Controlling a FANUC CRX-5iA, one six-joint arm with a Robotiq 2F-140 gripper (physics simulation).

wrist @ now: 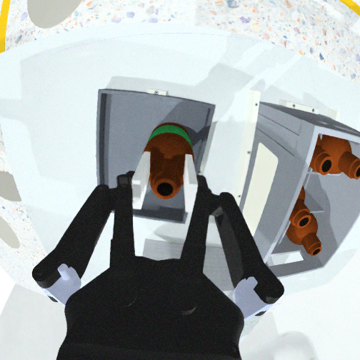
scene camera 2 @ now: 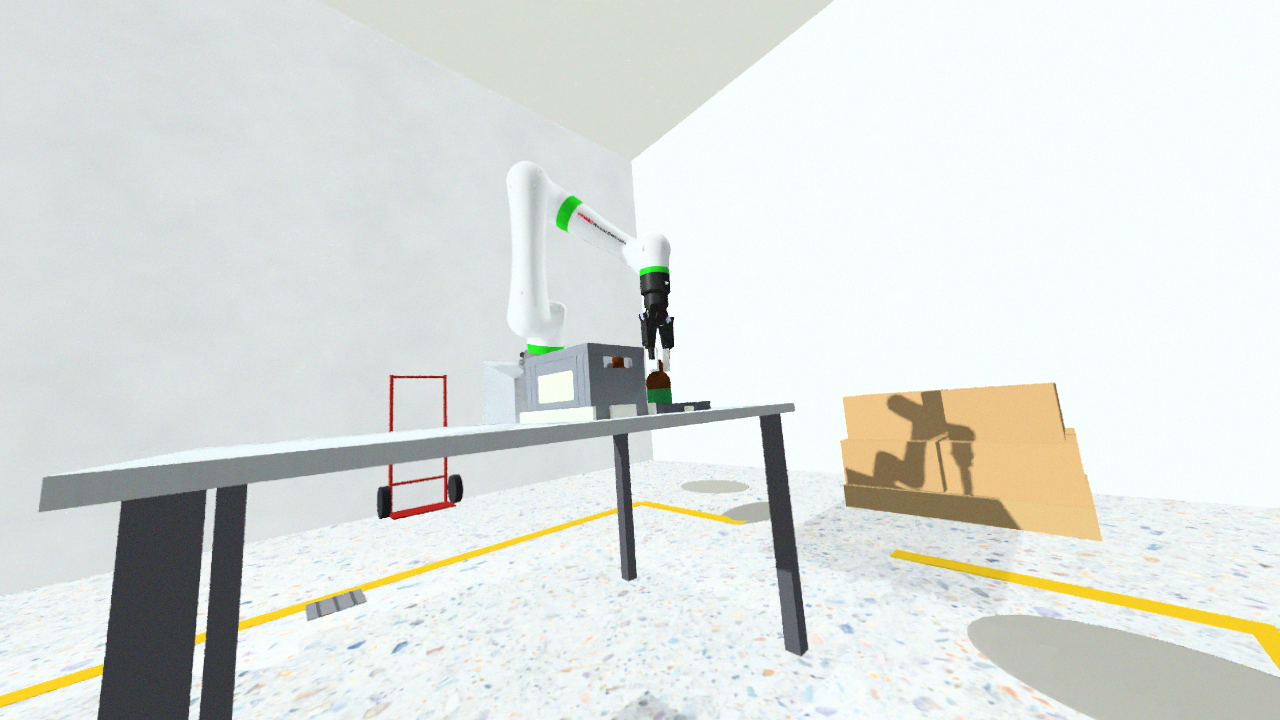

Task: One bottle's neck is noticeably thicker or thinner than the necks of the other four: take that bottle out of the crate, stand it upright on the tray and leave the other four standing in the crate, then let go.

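Frame: origin at the arm's base, x ahead, y left, z up, level; centimetres.
Seen in the pictures: gripper, fingertip midpoint: (scene camera 2: pixel 660 371).
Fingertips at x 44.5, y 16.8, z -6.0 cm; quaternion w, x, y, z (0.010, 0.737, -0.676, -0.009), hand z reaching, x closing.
A point is followed by its place in that frame.
A brown bottle with a green band (scene camera 2: pixel 658 394) @(x 45.9, y 14.1, z -12.9 cm) (wrist: pixel 170 134) stands upright on the dark grey tray (scene camera 2: pixel 697 405) @(x 51.5, y 24.1, z -16.9 cm) (wrist: pixel 122 107). My gripper (scene camera 2: pixel 658 359) @(x 44.5, y 16.8, z -6.0 cm) (wrist: pixel 166 164) points down over it and is open, with its pale fingertips on either side of the bottle's neck and a gap to it. The grey crate (scene camera 2: pixel 614 394) @(x 55.3, y -7.8, z -12.8 cm) (wrist: pixel 280 150) stands beside the tray. In the wrist view, four brown bottles stand in the crate: two at its far end (wrist: pixel 326 164) (wrist: pixel 354 167) and two nearer (wrist: pixel 303 220) (wrist: pixel 314 248). The crate's wall hides their lower parts.
A pale strip (wrist: pixel 247 150) lies on the table (scene camera 2: pixel 358 441) @(x 54.0, y -56.3, z -18.3 cm) between tray and crate. The crate's walls rise well above the tray's low rim. A red hand truck (scene camera 2: pixel 418 511) and cardboard boxes (scene camera 2: pixel 1029 456) stand on the floor away from the table.
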